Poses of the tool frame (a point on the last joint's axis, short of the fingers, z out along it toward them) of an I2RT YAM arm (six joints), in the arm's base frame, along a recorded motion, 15 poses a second.
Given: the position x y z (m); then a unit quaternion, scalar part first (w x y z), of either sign.
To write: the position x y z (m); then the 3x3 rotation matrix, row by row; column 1 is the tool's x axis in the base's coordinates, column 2 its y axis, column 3 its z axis. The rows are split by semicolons. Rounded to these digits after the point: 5 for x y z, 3 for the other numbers.
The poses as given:
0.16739 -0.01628 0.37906 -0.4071 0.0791 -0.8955 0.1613
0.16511 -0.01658 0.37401 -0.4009 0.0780 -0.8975 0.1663
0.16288 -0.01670 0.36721 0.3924 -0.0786 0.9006 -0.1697
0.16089 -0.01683 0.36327 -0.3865 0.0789 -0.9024 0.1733
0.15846 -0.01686 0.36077 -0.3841 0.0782 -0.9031 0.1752
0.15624 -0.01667 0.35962 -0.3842 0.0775 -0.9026 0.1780
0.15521 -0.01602 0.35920 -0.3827 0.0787 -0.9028 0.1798
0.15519 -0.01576 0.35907 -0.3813 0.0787 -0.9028 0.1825
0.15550 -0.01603 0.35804 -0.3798 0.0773 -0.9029 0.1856
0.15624 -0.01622 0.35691 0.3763 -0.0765 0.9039 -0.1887
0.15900 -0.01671 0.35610 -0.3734 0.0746 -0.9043 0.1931
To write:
0.16739 -0.01628 0.37906; -0.656 -0.010 0.755; -0.273 0.935 -0.225; -0.704 -0.353 -0.616
0.16511 -0.01658 0.37401; -0.666 -0.007 0.746; -0.273 0.933 -0.236; -0.694 -0.361 -0.623
0.16288 -0.01670 0.36721; -0.680 -0.008 0.733; -0.275 0.930 -0.244; -0.680 -0.367 -0.634
0.16089 -0.01683 0.36327; -0.689 -0.008 0.725; -0.276 0.927 -0.252; -0.670 -0.374 -0.641
0.15846 -0.01686 0.36077; -0.693 -0.007 0.721; -0.276 0.926 -0.256; -0.666 -0.377 -0.644
0.15624 -0.01667 0.35962; -0.693 -0.003 0.721; -0.277 0.925 -0.262; -0.666 -0.381 -0.641
0.15521 -0.01602 0.35920; -0.695 -0.004 0.719; -0.280 0.923 -0.264; -0.663 -0.385 -0.642
0.15519 -0.01576 0.35907; -0.697 -0.003 0.717; -0.281 0.921 -0.270; -0.660 -0.390 -0.643
0.15550 -0.01603 0.35804; -0.700 0.001 0.715; -0.281 0.919 -0.276; -0.657 -0.394 -0.643
0.15624 -0.01622 0.35691; -0.705 0.004 0.709; -0.280 0.917 -0.284; -0.651 -0.399 -0.646
0.15900 -0.01671 0.35610; -0.710 0.009 0.704; -0.279 0.914 -0.294; -0.646 -0.405 -0.647

